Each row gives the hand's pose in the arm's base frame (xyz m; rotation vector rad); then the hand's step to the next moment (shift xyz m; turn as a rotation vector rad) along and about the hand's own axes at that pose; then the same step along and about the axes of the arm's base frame.
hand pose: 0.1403 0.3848 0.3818 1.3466 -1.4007 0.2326
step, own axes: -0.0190 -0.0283 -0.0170 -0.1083 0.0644 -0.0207
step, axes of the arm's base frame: 0.0264 0.0143 -0.0234 -0.0692 0.0983 -0.0431
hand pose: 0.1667 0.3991 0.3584 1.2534 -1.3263 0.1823
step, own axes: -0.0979 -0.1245 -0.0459 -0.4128 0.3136 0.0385
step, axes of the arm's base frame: 0.0855 0.0364 -0.1363 -0.3846 0.3137 -0.1546
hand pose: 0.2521 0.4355 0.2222 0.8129 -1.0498 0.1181
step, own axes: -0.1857 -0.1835 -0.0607 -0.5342 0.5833 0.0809
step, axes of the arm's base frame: 0.0306 -0.0388 -0.2634 -0.6007 0.5118 -0.0968
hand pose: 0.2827 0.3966 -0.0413 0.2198 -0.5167 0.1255
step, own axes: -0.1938 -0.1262 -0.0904 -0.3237 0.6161 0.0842
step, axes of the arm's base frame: -0.1022 -0.1129 -0.1961 -0.4264 0.5562 0.0174
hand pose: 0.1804 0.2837 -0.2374 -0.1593 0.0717 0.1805
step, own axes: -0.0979 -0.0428 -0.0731 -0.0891 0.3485 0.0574
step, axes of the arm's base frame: -0.0923 -0.0705 -0.0572 -0.1484 0.3325 0.0114
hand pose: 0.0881 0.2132 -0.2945 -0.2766 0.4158 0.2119
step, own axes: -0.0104 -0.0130 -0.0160 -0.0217 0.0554 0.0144
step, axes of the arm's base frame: -0.0118 -0.0186 -0.0068 -0.0284 0.0534 0.0097
